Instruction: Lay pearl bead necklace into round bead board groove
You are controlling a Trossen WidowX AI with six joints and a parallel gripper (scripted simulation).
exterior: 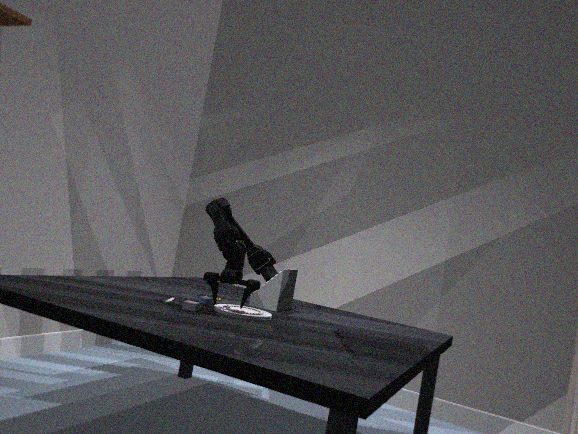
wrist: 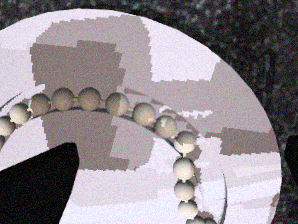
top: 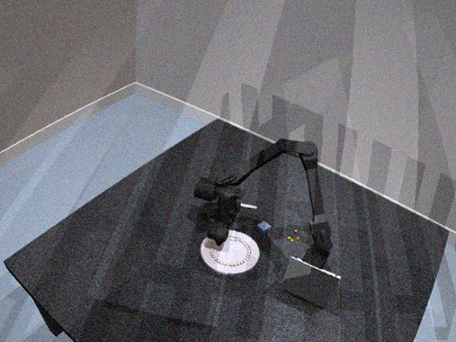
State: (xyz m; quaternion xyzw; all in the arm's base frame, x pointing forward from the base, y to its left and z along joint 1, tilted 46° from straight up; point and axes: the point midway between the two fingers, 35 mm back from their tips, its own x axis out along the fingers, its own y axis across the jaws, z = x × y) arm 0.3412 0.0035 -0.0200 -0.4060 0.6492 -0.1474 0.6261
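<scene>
My gripper tip is 6 cm past the round white bead board, 3 cm to the right of it and 1 cm above it. The rest, counted from my gripper tip: small white block (11 cm ahead, 7 cm to the right, 1 cm below); then small blue cube (8 cm behind, 15 cm to the right, 1 cm below); then thin white stick (6 cm ahead, 20 cm to the right, 2 cm below).
</scene>
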